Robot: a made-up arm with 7 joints. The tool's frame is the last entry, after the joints.
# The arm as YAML. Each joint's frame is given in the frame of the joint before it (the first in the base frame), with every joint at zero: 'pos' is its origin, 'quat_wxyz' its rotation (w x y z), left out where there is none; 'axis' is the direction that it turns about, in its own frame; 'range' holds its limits. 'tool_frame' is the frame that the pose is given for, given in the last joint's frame.
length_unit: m
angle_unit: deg
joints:
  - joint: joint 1
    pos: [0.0, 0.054, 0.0]
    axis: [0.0, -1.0, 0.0]
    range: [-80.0, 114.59]
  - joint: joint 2
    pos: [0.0, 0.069, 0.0]
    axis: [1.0, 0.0, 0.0]
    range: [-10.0, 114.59]
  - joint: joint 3
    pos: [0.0, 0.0, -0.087]
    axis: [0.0, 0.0, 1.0]
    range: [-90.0, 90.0]
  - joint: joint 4
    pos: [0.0, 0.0, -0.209]
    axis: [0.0, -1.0, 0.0]
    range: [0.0, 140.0]
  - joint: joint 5
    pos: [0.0, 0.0, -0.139]
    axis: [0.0, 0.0, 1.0]
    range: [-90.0, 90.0]
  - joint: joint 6
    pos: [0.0, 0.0, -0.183]
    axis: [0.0, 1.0, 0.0]
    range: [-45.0, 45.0]
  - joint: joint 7
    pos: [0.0, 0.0, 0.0]
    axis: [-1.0, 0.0, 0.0]
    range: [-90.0, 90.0]
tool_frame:
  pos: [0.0, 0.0, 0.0]
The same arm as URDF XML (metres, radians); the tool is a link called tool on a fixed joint. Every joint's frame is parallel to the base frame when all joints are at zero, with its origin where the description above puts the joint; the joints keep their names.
<robot name="arm">
  <joint name="tool_joint" type="fixed">
    <parent link="link7"/>
    <child link="tool"/>
    <origin xyz="0.0000 0.0000 0.0000" rpy="0.0000 0.0000 0.0000"/>
  </joint>
  <joint name="joint 7" type="revolute">
    <parent link="link6"/>
    <child link="link7"/>
    <origin xyz="0.0000 0.0000 0.0000" rpy="0.0000 0.0000 0.0000"/>
    <axis xyz="-1 0 0"/>
    <limit lower="-1.5708" upper="1.5708"/>
  </joint>
  <joint name="joint 6" type="revolute">
    <parent link="link5"/>
    <child link="link6"/>
    <origin xyz="0.0000 0.0000 -0.1830" rpy="0.0000 0.0000 0.0000"/>
    <axis xyz="0 1 0"/>
    <limit lower="-0.7854" upper="0.7854"/>
  </joint>
  <joint name="joint 5" type="revolute">
    <parent link="link4"/>
    <child link="link5"/>
    <origin xyz="0.0000 0.0000 -0.1390" rpy="0.0000 0.0000 0.0000"/>
    <axis xyz="0 0 1"/>
    <limit lower="-1.5708" upper="1.5708"/>
  </joint>
  <joint name="joint 4" type="revolute">
    <parent link="link3"/>
    <child link="link4"/>
    <origin xyz="0.0000 0.0000 -0.2090" rpy="0.0000 0.0000 0.0000"/>
    <axis xyz="0 -1 0"/>
    <limit lower="0.0000" upper="2.4435"/>
  </joint>
  <joint name="joint 3" type="revolute">
    <parent link="link2"/>
    <child link="link3"/>
    <origin xyz="0.0000 0.0000 -0.0870" rpy="0.0000 0.0000 0.0000"/>
    <axis xyz="0 0 1"/>
    <limit lower="-1.5708" upper="1.5708"/>
  </joint>
  <joint name="joint 2" type="revolute">
    <parent link="link1"/>
    <child link="link2"/>
    <origin xyz="0.0000 0.0690 0.0000" rpy="0.0000 0.0000 0.0000"/>
    <axis xyz="1 0 0"/>
    <limit lower="-0.1745" upper="2.0000"/>
  </joint>
  <joint name="joint 1" type="revolute">
    <parent link="base"/>
    <child link="link1"/>
    <origin xyz="0.0000 0.0540 0.0000" rpy="0.0000 0.0000 0.0000"/>
    <axis xyz="0 -1 0"/>
    <limit lower="-1.3963" upper="2.0000"/>
  </joint>
  <link name="base"/>
  <link name="link1"/>
  <link name="link2"/>
  <link name="link3"/>
  <link name="link4"/>
  <link name="link5"/>
  <link name="link6"/>
  <link name="link7"/>
  <link name="tool"/>
</robot>

